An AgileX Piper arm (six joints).
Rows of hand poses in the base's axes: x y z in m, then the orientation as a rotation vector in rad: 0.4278 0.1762 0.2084 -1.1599 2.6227 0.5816; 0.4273 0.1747 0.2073 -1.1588 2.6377 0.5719; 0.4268 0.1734 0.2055 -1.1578 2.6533 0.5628; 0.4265 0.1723 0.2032 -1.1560 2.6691 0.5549; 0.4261 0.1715 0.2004 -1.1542 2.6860 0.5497; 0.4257 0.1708 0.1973 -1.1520 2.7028 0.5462; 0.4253 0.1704 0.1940 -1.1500 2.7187 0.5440; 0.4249 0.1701 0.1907 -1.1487 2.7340 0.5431; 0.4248 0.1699 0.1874 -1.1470 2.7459 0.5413; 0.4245 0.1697 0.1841 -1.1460 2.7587 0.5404
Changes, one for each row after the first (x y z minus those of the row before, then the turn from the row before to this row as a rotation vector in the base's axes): -0.0005 -0.0015 -0.0011 -0.0119 0.0079 -0.0033; -0.0005 -0.0013 -0.0018 -0.0118 0.0087 -0.0032; -0.0003 -0.0011 -0.0023 -0.0111 0.0093 -0.0036; -0.0004 -0.0008 -0.0028 -0.0101 0.0114 -0.0034; -0.0004 -0.0007 -0.0031 -0.0091 0.0120 -0.0035; -0.0004 -0.0004 -0.0033 -0.0080 0.0118 -0.0031; -0.0004 -0.0003 -0.0033 -0.0071 0.0120 -0.0024; -0.0001 -0.0002 -0.0033 -0.0060 0.0088 -0.0024; -0.0003 -0.0002 -0.0033 -0.0060 0.0101 -0.0019
